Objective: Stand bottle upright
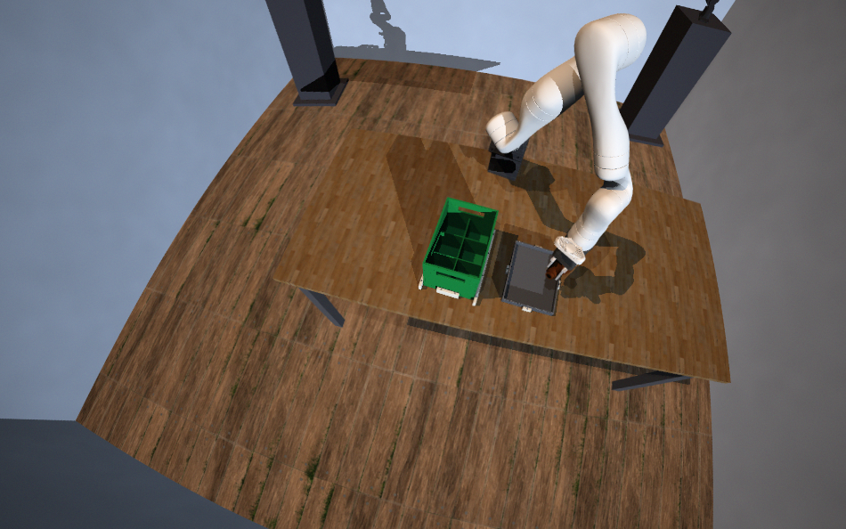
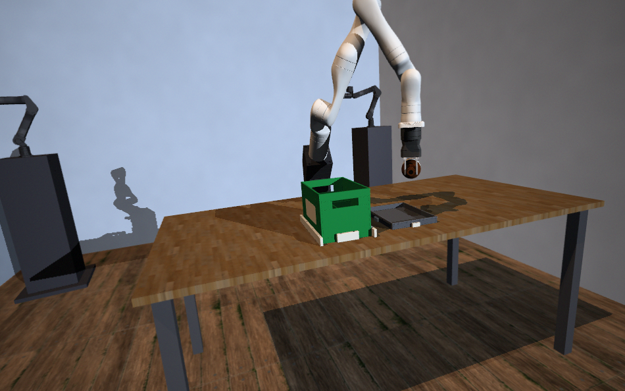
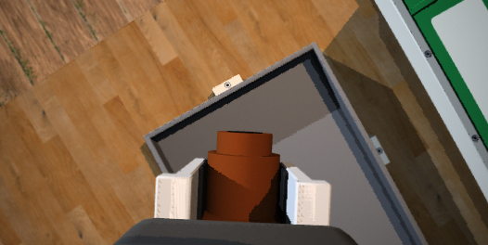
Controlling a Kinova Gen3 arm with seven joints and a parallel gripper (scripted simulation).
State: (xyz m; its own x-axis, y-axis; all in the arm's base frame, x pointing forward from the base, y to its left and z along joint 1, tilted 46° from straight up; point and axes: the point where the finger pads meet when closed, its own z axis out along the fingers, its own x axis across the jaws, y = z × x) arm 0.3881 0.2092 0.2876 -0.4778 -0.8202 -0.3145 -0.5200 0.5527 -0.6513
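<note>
My gripper is now 40 mm past the brown bottle, 30 mm to the right of it and 10 mm above it. Also, from my hand: green crate: 290 mm to the right, 120 mm below, 110 mm behind; tray: 190 mm below, 70 mm behind, 10 mm to the right.
</note>
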